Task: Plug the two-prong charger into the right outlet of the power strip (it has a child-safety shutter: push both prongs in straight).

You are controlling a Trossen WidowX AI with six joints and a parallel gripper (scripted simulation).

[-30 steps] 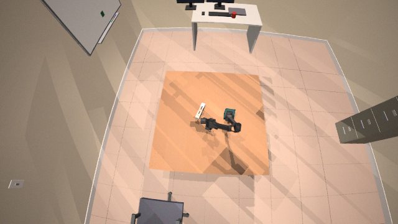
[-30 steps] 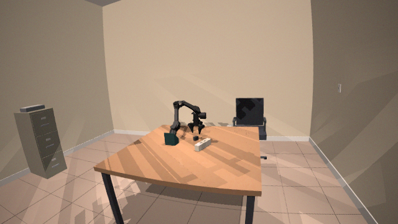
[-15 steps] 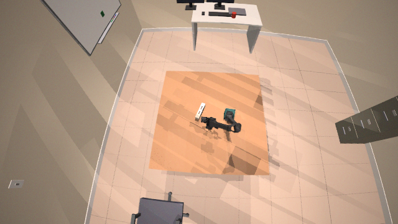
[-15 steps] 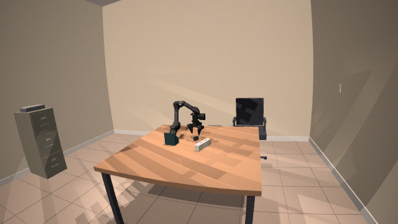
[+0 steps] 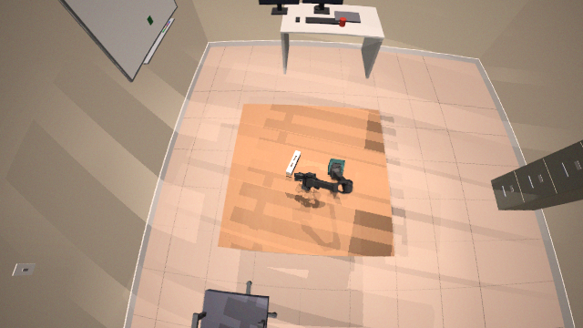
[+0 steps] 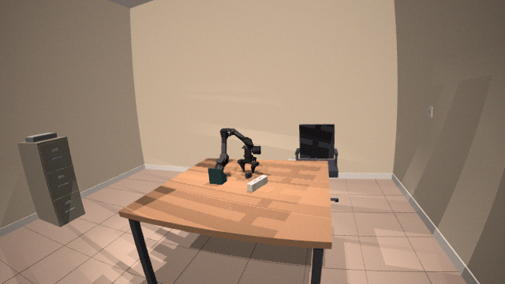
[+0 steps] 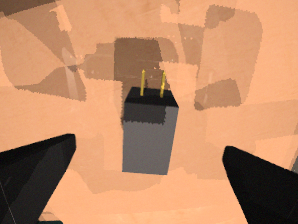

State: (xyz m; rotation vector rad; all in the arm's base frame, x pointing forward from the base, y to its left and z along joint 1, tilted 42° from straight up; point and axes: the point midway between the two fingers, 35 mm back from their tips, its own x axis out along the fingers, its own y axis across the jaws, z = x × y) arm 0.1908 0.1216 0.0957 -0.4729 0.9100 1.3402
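Right now the dark two-prong charger is 2 cm to the left of my gripper tip and 2 cm below it.
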